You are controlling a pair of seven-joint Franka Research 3 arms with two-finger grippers.
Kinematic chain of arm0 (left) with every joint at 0, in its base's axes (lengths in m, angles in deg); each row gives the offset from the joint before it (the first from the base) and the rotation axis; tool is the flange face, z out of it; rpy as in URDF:
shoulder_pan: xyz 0 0 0.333 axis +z
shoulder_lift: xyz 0 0 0 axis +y
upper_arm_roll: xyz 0 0 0.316 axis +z
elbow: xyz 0.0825 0 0 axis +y
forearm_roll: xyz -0.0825 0 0.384 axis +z
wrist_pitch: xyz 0 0 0 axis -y
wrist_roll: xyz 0.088 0 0 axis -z
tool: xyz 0 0 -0.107 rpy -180 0 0
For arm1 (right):
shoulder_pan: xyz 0 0 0.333 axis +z
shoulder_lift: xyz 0 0 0 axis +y
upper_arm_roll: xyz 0 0 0.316 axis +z
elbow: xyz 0.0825 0 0 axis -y
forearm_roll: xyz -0.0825 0 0.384 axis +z
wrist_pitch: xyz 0 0 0 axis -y
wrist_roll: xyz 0.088 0 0 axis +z
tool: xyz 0 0 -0.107 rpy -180 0 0
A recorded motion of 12 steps. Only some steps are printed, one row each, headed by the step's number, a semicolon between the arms.
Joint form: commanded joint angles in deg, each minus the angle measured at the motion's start. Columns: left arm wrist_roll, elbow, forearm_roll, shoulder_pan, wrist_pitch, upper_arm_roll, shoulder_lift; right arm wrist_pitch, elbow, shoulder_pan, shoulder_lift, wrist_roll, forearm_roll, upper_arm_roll.
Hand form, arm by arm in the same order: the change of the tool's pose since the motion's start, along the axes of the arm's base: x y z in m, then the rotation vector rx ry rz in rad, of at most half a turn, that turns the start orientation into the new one. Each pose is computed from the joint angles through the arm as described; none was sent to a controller.
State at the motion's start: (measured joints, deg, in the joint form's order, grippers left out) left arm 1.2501 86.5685 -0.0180 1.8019 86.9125 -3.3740 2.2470; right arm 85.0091 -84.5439 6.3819 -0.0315 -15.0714 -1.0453 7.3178
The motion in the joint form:
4: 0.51 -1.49 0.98 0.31 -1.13 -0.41 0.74; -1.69 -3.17 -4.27 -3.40 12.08 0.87 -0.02
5: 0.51 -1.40 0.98 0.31 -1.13 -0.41 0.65; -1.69 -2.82 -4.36 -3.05 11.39 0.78 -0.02
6: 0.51 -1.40 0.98 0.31 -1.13 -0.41 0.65; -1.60 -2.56 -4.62 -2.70 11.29 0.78 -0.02
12: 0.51 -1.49 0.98 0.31 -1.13 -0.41 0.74; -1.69 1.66 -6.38 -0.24 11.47 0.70 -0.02
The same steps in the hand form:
4: 0.0021 0.0013 0.0032 0.0158 0.0062 -0.0100; -0.0143 -0.0396 0.0033 0.0025 0.0300 0.1368
5: 0.0016 0.0012 0.0034 0.0159 0.0062 -0.0100; -0.0122 -0.0405 0.0030 0.0018 0.0297 0.1231
6: 0.0016 0.0012 0.0034 0.0159 0.0062 -0.0100; -0.0096 -0.0427 0.0020 0.0026 0.0297 0.1168
12: 0.0021 0.0013 0.0032 0.0158 0.0062 -0.0100; 0.0056 -0.0590 0.0130 0.0095 0.0006 0.0895

